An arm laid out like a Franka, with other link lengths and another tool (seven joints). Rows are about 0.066 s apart.
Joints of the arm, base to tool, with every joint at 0 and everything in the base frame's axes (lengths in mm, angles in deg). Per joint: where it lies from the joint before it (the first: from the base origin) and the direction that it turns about. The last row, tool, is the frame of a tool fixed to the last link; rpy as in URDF.
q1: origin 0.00 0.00 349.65 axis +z
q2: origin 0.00 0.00 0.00 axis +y
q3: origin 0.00 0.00 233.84 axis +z
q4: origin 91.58 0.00 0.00 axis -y
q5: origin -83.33 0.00 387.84 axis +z
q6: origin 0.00 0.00 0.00 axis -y
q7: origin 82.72 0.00 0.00 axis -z
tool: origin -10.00 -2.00 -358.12 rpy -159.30 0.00 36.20
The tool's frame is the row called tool.
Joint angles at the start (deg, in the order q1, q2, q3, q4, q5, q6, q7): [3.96 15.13 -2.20 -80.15 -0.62 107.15 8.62]
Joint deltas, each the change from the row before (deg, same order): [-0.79 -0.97 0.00 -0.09 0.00 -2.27 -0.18]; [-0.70 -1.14 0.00 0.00 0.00 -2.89 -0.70]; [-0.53 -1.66 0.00 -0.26 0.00 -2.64 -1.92]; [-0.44 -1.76 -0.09 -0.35 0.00 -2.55 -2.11]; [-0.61 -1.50 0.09 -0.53 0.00 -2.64 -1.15]
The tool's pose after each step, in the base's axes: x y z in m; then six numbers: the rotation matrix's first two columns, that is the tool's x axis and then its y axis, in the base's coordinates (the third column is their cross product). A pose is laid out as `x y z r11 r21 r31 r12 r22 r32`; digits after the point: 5 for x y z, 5 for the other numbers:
0.67555 0.00741 0.26854 0.86109 0.48531 0.15167 0.50845 -0.82355 -0.25149
0.65995 -0.00115 0.27520 0.86590 0.48453 0.12427 0.49952 -0.82458 -0.26559
0.64480 -0.00759 0.28612 0.85705 0.50477 0.10326 0.51237 -0.81393 -0.27384
0.62943 -0.01378 0.29748 0.84531 0.52764 0.08399 0.52804 -0.80109 -0.28182
0.61202 -0.01937 0.30423 0.84207 0.53613 0.05901 0.52752 -0.79583 -0.29728

